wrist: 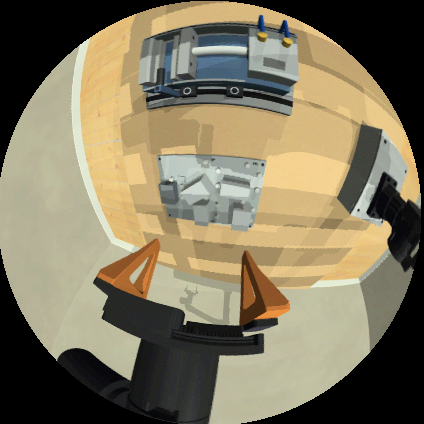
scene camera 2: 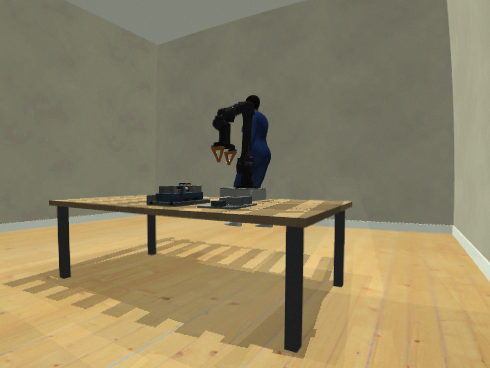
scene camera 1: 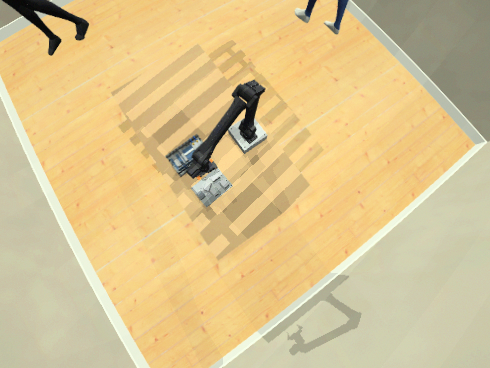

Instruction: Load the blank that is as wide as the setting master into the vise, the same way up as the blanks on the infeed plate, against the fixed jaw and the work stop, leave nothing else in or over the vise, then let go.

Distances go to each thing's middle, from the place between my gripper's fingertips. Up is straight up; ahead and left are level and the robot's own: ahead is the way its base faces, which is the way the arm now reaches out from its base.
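Grey infeed plate [wrist: 190, 166]: ahead of my hand by 40 mm, 50 mm to the left of it and 200 mm below it.
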